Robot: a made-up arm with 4 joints. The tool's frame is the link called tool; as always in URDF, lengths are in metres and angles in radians.
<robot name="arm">
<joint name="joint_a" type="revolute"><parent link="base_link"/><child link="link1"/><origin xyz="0 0 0.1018" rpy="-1.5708 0 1.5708"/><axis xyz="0 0 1"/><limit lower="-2.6" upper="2.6"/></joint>
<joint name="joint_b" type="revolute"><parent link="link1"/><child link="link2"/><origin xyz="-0.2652 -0.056 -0.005" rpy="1.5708 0 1.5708"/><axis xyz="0 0 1"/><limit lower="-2.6" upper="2.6"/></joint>
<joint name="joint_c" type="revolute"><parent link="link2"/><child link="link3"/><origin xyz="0.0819 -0.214 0.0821" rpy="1.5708 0 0"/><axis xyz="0 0 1"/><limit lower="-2.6" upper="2.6"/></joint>
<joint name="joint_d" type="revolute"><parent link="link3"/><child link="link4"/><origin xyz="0.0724 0.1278 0.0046" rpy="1.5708 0 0"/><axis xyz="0 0 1"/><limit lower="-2.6" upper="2.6"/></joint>
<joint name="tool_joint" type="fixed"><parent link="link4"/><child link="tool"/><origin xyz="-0.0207 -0.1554 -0.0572" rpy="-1.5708 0 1.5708"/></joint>
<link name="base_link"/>
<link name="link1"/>
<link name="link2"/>
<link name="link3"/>
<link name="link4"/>
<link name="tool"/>
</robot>
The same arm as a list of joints. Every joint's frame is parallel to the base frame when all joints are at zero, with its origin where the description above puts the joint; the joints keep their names.
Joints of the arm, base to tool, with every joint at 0 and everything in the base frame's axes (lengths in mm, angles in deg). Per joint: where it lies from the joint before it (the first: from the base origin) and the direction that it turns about. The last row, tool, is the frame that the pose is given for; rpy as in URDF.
joint_a: origin 0.0 0.0 101.8 axis -1 0 0
joint_b: origin 5.0 -265.2 56.0 axis 0 1 0
joint_c: origin 214.0 82.1 -81.9 axis 1 0 0
joint_d: origin 4.6 127.8 -72.4 axis 0 -1 0
tool: origin -155.4 57.2 20.7 rpy 0.00 0.00 0.00
Joint limits (deg, base to tool): -148.97..148.97 -148.97..148.97 -148.97..148.97 -148.97..148.97

